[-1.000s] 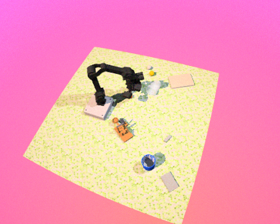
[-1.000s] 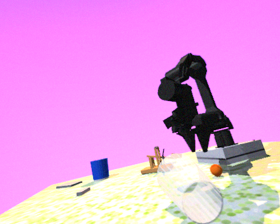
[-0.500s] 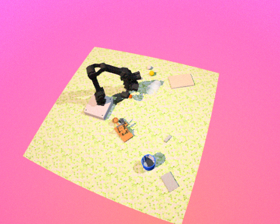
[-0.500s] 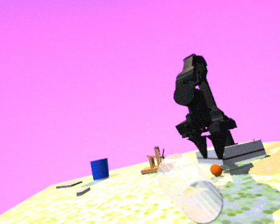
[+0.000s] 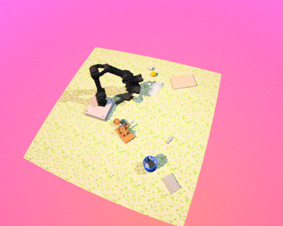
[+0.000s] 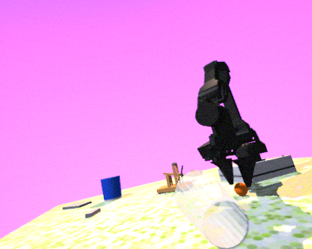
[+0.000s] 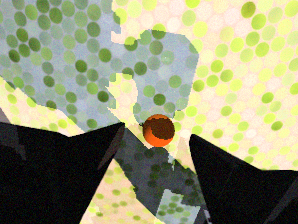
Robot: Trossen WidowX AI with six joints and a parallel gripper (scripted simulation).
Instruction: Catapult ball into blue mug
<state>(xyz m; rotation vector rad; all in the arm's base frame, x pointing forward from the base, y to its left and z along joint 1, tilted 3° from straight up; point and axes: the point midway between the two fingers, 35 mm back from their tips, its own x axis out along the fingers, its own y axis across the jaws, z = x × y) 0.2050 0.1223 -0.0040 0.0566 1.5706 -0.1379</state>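
Now: gripper tip 10 mm above the orange ball. From my gripper tip the other things lie so: yellow ball: 270 mm to the left, 120 mm ahead; orange catapult: 280 mm to the right, 30 mm above, 10 mm ahead; white ball: 340 mm to the left, 80 mm ahead.
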